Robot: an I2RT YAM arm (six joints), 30 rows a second.
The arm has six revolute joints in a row. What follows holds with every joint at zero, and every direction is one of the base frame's. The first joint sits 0.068 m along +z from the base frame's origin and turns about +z. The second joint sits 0.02 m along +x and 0.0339 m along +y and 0.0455 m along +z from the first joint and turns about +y. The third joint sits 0.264 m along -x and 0.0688 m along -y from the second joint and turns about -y. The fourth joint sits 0.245 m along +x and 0.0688 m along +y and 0.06 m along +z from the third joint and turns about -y. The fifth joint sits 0.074 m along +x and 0.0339 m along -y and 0.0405 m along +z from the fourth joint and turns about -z. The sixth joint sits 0.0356 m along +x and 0.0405 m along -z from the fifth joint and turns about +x. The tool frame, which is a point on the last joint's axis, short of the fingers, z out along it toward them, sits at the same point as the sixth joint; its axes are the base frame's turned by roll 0, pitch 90 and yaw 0 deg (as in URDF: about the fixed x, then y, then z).
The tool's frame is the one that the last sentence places.
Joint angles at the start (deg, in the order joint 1, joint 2, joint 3, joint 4, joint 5, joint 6):
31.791, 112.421, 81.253, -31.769, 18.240, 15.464
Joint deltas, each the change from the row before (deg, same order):
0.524, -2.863, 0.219, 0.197, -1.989, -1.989
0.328, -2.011, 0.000, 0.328, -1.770, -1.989
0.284, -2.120, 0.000, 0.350, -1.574, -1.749
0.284, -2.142, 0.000, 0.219, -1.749, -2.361
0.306, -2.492, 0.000, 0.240, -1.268, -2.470
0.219, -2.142, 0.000, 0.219, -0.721, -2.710
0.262, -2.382, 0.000, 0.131, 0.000, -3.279
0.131, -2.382, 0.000, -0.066, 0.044, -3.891
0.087, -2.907, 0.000, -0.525, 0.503, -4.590
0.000, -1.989, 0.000, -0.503, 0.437, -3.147
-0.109, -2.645, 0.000, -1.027, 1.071, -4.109
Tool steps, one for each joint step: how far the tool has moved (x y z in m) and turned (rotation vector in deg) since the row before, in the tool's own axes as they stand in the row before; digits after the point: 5 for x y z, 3 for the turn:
-0.00682, 0.00038, -0.02008, -2.986, -2.605, -1.455
-0.00446, 0.00062, -0.01358, -2.399, -1.855, -1.638
-0.00483, 0.00032, -0.01425, -2.155, -2.095, -1.393
-0.00465, 0.00060, -0.01443, -2.246, -2.046, -2.092
-0.00544, 0.00031, -0.01679, -1.744, -2.558, -2.205
-0.00483, -0.00015, -0.01438, -1.010, -2.298, -2.481
-0.00518, -0.00063, -0.01601, -0.206, -2.509, -3.065
-0.00477, -0.00182, -0.01586, 0.071, -2.301, -3.610
-0.00463, -0.00330, -0.01927, 0.733, -2.285, -4.254
-0.00260, -0.00298, -0.01308, 0.712, -1.352, -2.890
-0.00207, -0.00499, -0.01728, 1.521, -1.231, -3.743

